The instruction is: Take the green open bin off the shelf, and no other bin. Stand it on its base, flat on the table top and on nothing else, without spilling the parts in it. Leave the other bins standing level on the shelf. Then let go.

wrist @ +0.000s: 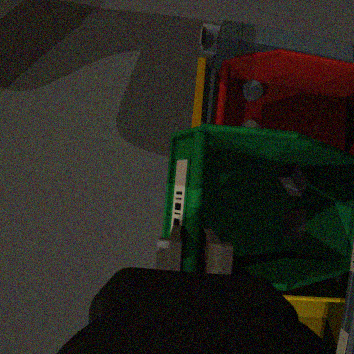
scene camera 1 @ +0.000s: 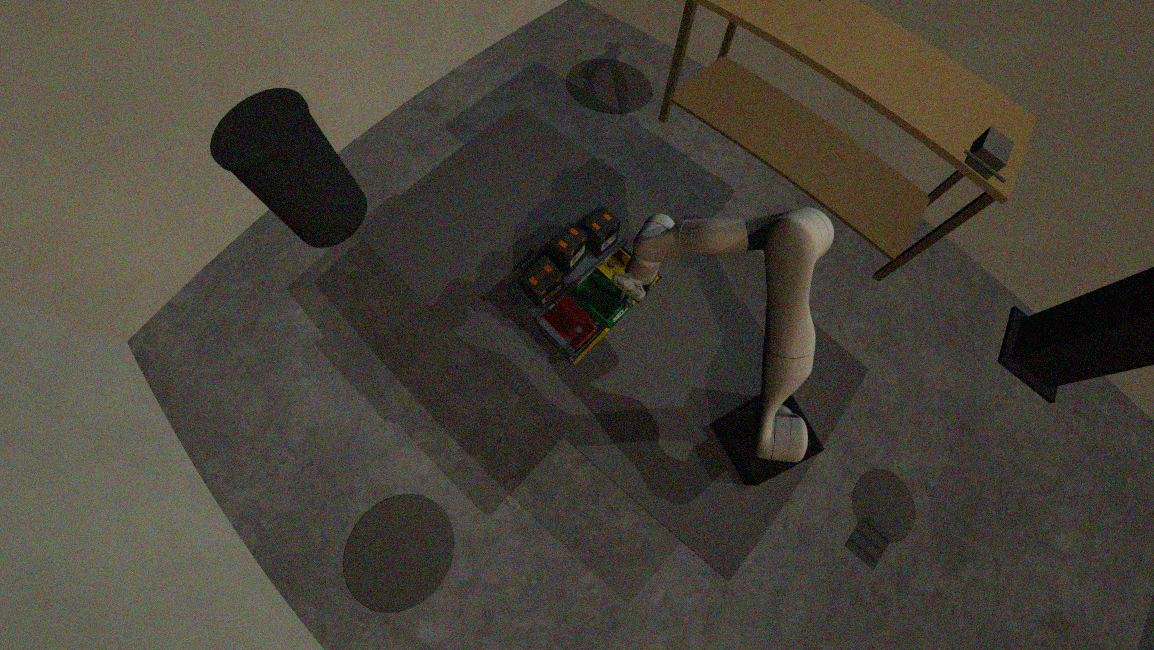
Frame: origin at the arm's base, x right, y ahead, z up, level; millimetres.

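Seen in the pictures: gripper, between the fingertips: (wrist: 190, 241) (scene camera 1: 624, 304).
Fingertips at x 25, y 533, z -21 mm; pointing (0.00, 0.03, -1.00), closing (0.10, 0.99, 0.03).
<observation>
A point is followed by its place in that frame.
The green open bin (scene camera 1: 599, 298) {y 615, x 27, z -102 mm} (wrist: 250, 192) {y 593, x -8, z -84 mm} is between the red bin (scene camera 1: 570, 321) {y 648, x -73, z -145 mm} (wrist: 310, 82) {y 684, x -135, z -125 mm} and the yellow bin (scene camera 1: 615, 264) {y 654, x 174, z -145 mm} (wrist: 310, 311) {y 682, x 139, z -144 mm} at the shelf (scene camera 1: 593, 347) {y 545, x -100, z -132 mm} (wrist: 198, 95) {y 552, x -121, z -135 mm}. My gripper (scene camera 1: 626, 295) {y 533, x 25, z -21 mm} (wrist: 190, 241) {y 533, x 25, z -21 mm} is shut on the green bin's front wall, one finger outside by the white label and one inside. In the wrist view the green bin's front covers part of the shelf's yellow front strip and appears raised above it. Grey parts (wrist: 293, 183) {y 643, x -16, z -100 mm} lie dimly in the green bin. Its base is hidden, so I cannot tell its clearance.
Several black boxes with orange marks (scene camera 1: 542, 280) {y 740, x -80, z 44 mm} (scene camera 1: 568, 246) {y 736, x 31, z 79 mm} (scene camera 1: 600, 230) {y 701, x 132, z 68 mm} stand behind the bins. A wooden table (scene camera 1: 888, 60) with a grey box (scene camera 1: 994, 149) is at the upper right. A dark cylinder (scene camera 1: 290, 173) is at the left, a black post (scene camera 1: 1086, 331) at the right.
</observation>
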